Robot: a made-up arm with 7 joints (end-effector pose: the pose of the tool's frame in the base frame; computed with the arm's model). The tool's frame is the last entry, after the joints. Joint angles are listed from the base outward.
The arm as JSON. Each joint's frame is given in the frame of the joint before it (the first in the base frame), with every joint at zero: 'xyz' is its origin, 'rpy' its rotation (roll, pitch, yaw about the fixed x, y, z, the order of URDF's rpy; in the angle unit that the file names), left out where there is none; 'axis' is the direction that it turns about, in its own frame. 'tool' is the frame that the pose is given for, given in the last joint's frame.
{
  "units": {
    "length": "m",
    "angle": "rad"
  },
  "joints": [
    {
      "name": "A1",
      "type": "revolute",
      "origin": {
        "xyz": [
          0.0,
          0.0,
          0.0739
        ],
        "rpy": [
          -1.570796,
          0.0,
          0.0
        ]
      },
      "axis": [
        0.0,
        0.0,
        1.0
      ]
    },
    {
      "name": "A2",
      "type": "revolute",
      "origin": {
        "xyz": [
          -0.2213,
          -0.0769,
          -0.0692
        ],
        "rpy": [
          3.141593,
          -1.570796,
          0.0
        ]
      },
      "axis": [
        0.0,
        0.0,
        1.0
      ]
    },
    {
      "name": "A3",
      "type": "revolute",
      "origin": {
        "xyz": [
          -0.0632,
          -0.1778,
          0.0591
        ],
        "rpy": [
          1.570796,
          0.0,
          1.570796
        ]
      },
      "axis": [
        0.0,
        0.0,
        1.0
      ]
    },
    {
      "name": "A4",
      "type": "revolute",
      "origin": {
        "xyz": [
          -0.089,
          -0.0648,
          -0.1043
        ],
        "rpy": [
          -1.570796,
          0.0,
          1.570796
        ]
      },
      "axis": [
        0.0,
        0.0,
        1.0
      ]
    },
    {
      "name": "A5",
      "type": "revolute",
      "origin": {
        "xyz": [
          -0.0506,
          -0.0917,
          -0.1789
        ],
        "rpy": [
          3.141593,
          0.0,
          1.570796
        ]
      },
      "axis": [
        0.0,
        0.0,
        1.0
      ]
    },
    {
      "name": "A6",
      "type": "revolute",
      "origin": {
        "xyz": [
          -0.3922,
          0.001,
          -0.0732
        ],
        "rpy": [
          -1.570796,
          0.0,
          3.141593
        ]
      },
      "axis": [
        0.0,
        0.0,
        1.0
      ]
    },
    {
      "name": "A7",
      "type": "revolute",
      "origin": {
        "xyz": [
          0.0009,
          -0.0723,
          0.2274
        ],
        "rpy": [
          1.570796,
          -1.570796,
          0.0
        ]
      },
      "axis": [
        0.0,
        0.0,
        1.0
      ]
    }
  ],
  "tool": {
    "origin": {
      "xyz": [
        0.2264,
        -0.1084,
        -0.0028
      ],
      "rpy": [
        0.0,
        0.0,
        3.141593
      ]
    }
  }
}
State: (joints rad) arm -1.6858 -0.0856 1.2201 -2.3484 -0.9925 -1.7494 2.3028
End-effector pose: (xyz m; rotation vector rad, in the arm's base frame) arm -0.2395 -0.3928 -0.5042 -1.4093 0.9125 -2.1373
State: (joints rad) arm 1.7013 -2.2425 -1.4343 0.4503 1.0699 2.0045 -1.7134
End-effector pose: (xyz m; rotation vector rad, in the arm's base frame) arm 0.2769 -0.6203 0.0473 1.3034 -1.4702 0.7634
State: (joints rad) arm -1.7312 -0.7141 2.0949 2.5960 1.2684 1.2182 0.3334
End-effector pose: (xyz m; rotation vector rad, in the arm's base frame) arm 0.5802 -0.1290 -0.1701 -0.4775 1.6483 -1.1630
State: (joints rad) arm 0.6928 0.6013 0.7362 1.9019 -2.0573 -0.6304 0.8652
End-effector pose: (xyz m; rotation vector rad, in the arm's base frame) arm -0.3648 -0.4653 -0.3036 -2.0841 0.4010 -1.6653
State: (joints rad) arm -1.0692 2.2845 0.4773 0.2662 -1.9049 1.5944 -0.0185
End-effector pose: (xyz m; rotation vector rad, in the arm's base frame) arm -0.2616 0.2894 0.5318 -0.5353 0.8521 0.6929
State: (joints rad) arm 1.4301 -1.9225 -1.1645 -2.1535 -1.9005 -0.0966 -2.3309
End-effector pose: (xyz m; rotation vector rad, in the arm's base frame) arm -0.0408 -0.4643 0.4094 -0.4178 -0.2334 -0.2021
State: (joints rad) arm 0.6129 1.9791 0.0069 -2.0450 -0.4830 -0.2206 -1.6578
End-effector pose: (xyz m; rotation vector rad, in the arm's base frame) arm -0.8452 0.1065 0.3917 1.9635 0.6377 -0.4465
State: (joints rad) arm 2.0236 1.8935 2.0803 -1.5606 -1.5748 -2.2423 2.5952
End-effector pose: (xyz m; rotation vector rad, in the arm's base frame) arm 0.3413 -0.2670 0.1432 0.7479 -0.1001 -2.5992
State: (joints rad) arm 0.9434 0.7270 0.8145 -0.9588 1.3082 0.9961 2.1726
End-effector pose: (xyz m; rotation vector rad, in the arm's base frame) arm -0.1798 -0.5871 0.1555 -0.0888 1.8550 -2.2416
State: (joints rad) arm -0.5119 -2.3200 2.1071 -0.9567 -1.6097 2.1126 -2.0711
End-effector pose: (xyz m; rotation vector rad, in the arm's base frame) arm -0.2969 -0.2773 -0.0273 2.1529 -0.8688 -0.2500
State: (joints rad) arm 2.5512 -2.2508 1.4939 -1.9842 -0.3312 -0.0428 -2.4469
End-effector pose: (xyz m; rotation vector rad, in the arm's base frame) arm 0.1157 0.4179 0.1136 2.7275 -0.1500 -1.5004
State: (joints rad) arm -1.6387 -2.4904 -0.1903 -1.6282 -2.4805 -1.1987 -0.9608
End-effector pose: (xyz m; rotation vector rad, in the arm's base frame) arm 0.1616 -0.2170 -0.1441 -0.1992 -2.7748 -0.9626
